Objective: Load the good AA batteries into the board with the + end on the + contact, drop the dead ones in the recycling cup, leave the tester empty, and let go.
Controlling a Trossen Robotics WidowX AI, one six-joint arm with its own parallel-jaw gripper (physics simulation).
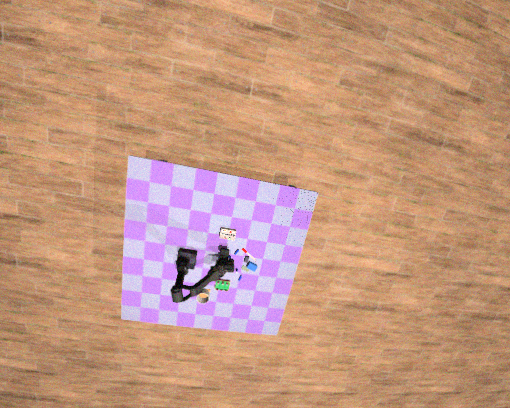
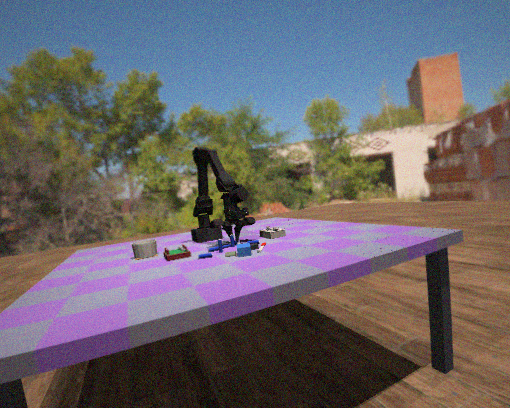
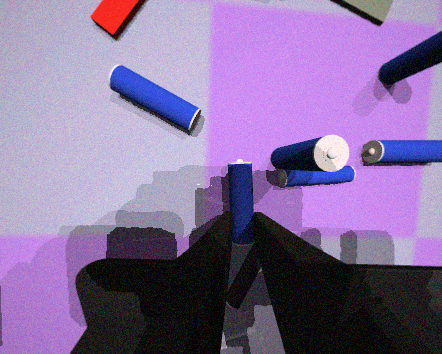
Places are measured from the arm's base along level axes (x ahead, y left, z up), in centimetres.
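Pixels of known places: gripper, fingertip midpoint: (image 1: 226, 256) (image 2: 235, 242) (image 3: 242, 218); arm's base at its link origin: (image 1: 184, 260) (image 2: 205, 227).
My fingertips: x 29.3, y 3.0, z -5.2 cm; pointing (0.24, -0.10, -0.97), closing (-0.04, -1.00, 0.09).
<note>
Ahead of a thing's pixels: the offset from my fingertips to its top centre. "pt": to the spot under its first point. Level surfaces: height alone.
My gripper (image 2: 235, 242) (image 3: 242, 218) is low over the table, its fingers shut on a blue battery @(dx +1.1, dy +0.0, dz +0.8 cm) (image 3: 241, 187), whose nub end points away from the fingers. A black battery @(dx -3.5, dy -0.3, dz +0.4 cm) (image 3: 242, 285) shows below, between the finger bodies. Close to the right, a blue battery @(dx +2.5, dy -4.7, dz +0.4 cm) (image 3: 322, 176) lies beside a standing one @(dx +3.6, dy -2.7, dz +4.3 cm) (image 3: 331, 153). Other blue batteries lie at the upper left (image 3: 155, 97) and right (image 3: 412, 151); another stands at the upper right (image 3: 412, 59). The green board in a dark red frame @(dx -0.5, dy -24.2, dz +3.1 cm) (image 1: 222, 285) (image 2: 177, 254), the grey cup @(dx -14.2, dy -34.0, dz +5.3 cm) (image 1: 202, 297) (image 2: 144, 249) and the pale tester @(dx -0.8, dy +18.7, dz +3.6 cm) (image 1: 228, 233) (image 2: 272, 233) stand apart.
A blue box @(dx +20.0, dy -5.6, dz +2.3 cm) (image 1: 252, 266) (image 2: 244, 250), a small black block @(dx +15.3, dy -0.4, dz +1.1 cm) (image 1: 246, 259), an olive block @(pt dx +12.7, dy -8.1, dz -0.4 cm) (image 3: 367, 7) and a red-and-white bar @(dx +16.7, dy +3.1, dz +0.1 cm) (image 1: 244, 250) (image 3: 116, 17) are beyond the batteries. The arm's base (image 1: 187, 258) (image 2: 206, 234) stands on the checkered table @(dz -0.7 cm) (image 1: 140, 170) (image 2: 165, 300).
</note>
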